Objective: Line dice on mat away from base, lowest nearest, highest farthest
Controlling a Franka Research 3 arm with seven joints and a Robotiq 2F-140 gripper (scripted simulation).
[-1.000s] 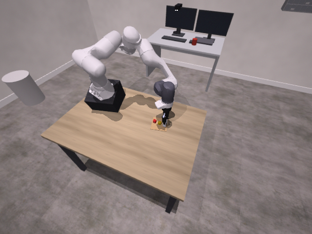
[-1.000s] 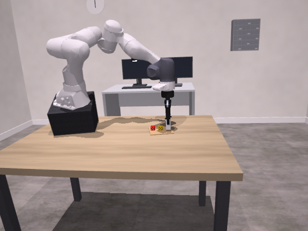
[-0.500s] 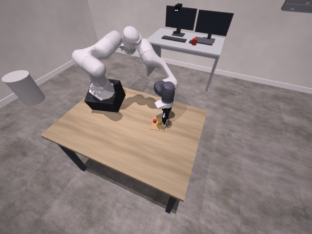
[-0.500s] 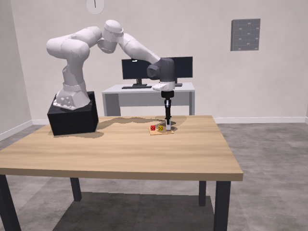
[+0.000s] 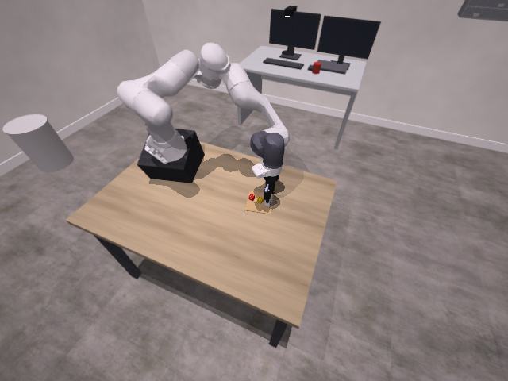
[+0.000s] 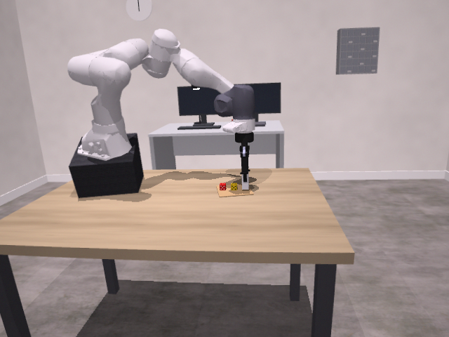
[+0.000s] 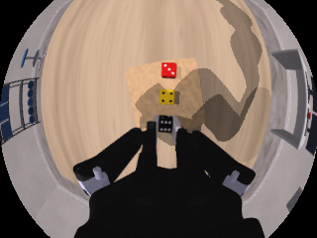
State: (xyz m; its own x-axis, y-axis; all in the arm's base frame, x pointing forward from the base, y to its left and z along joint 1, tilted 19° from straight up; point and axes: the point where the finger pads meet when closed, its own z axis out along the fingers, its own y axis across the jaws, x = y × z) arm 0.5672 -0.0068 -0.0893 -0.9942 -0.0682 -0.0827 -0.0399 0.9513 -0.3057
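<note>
The black die is 2 cm below my hand. Also, from my hand: yellow die 5 cm behind, 3 cm below; red die 10 cm behind, 3 cm below; tan mat 5 cm behind, 4 cm below.
</note>
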